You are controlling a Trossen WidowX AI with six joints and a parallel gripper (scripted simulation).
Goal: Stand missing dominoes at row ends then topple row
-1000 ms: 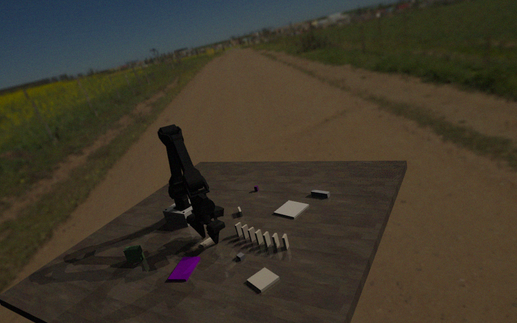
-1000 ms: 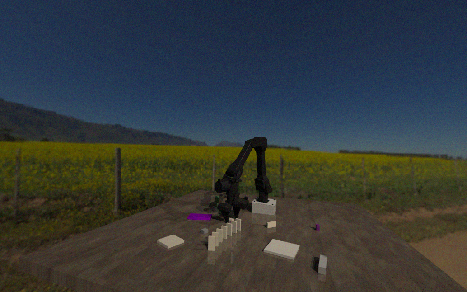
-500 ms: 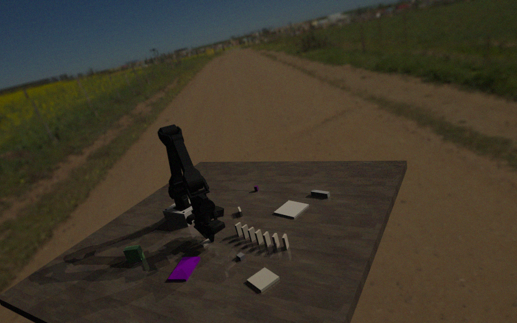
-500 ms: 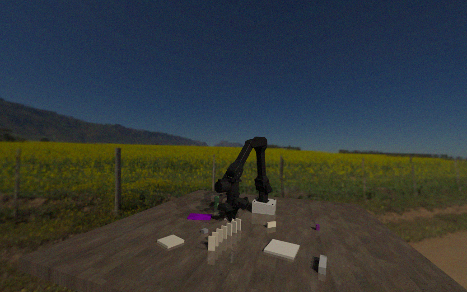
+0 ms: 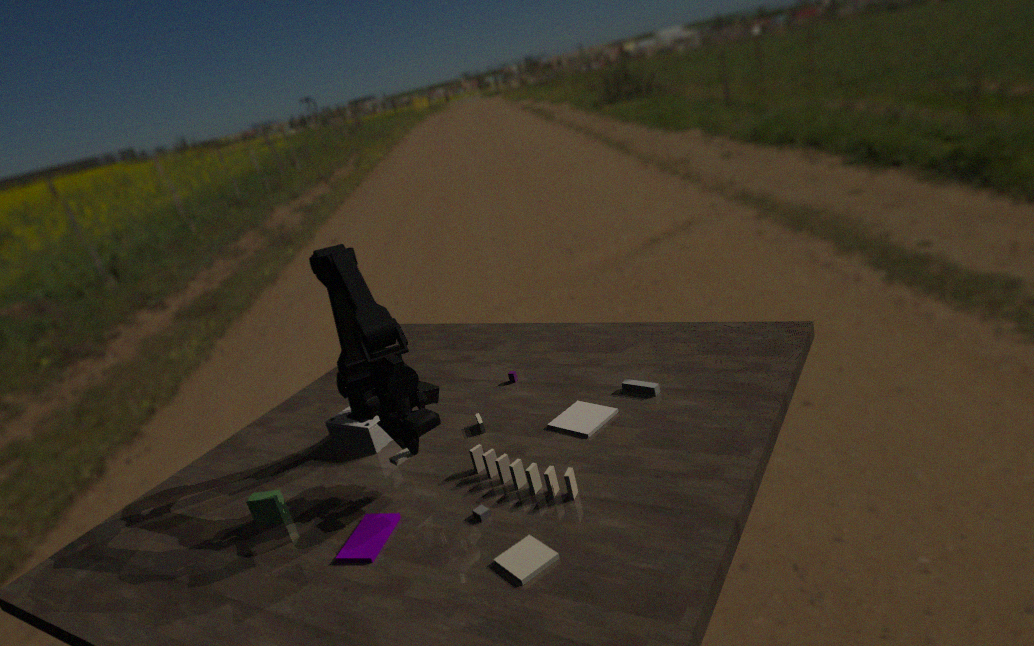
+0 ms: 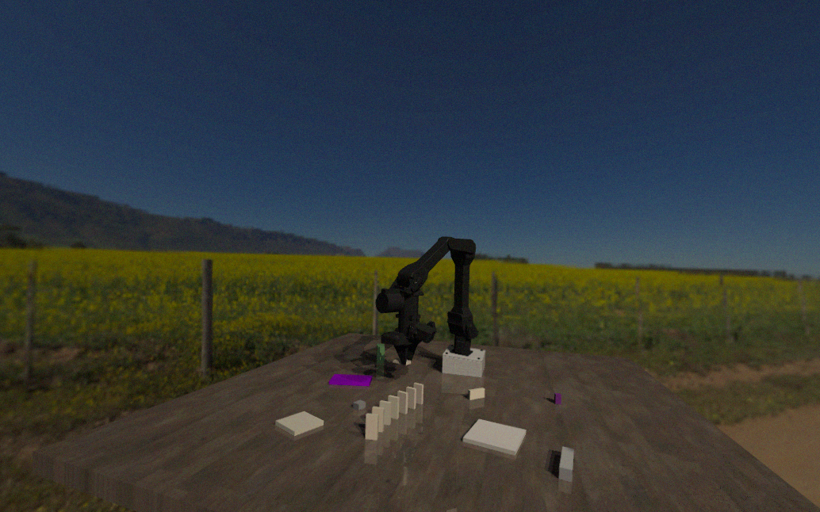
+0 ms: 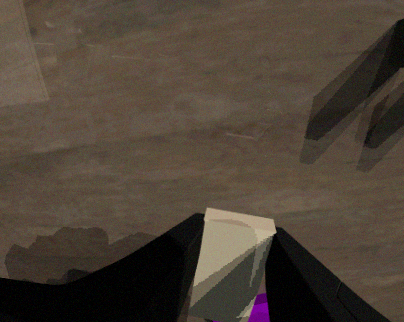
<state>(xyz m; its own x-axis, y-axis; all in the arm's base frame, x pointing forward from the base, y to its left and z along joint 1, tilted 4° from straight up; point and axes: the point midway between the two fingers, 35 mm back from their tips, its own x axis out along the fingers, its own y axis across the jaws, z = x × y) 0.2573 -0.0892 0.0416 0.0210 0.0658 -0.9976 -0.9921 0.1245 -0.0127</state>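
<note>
My gripper tip is now 170 mm to the left of the purple flat tile, 70 mm above it and 40 mm short of it. The rest, counted from my gripper tip: white flat plate (310 mm to the left, 180 mm ahead, 70 mm below); small grey cube (200 mm ahead, 60 mm below, 30 mm to the right); green cube (210 mm to the right, 210 mm behind, 40 mm below).
</note>
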